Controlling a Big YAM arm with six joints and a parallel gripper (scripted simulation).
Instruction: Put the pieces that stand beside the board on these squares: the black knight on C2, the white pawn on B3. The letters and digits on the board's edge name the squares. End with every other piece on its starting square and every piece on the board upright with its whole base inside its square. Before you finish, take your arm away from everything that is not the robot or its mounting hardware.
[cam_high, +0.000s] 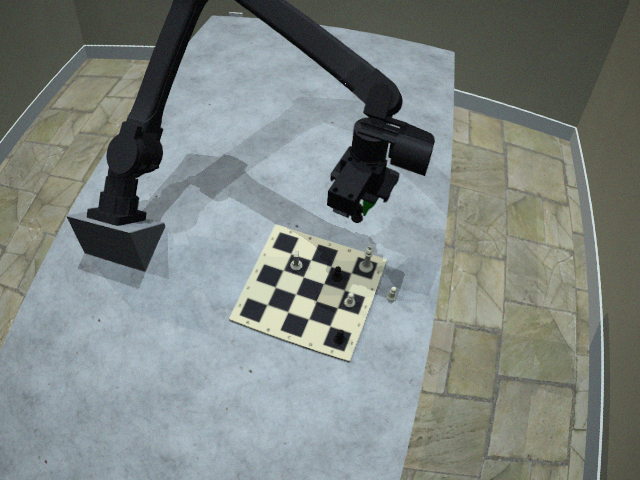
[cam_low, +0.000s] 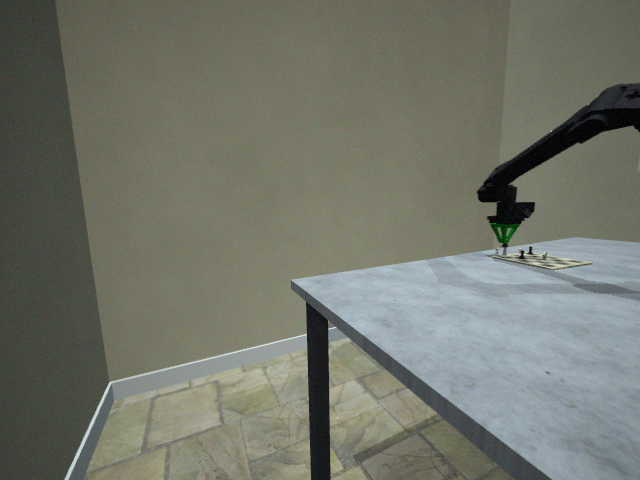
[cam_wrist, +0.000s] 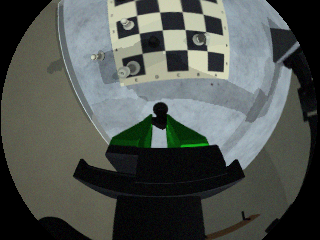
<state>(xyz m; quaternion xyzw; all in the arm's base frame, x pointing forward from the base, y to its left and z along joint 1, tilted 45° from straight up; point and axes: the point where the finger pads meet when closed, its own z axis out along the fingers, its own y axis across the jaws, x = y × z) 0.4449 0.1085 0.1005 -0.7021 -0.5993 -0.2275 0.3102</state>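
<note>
The chessboard is 5 cm behind my hand, 14 cm to the right of it and 8 cm below it. Round my hand: tall white piece 3 cm ahead, 7 cm to the right, 4 cm below; then black knight 1 cm to the right, 1 cm below.
</note>
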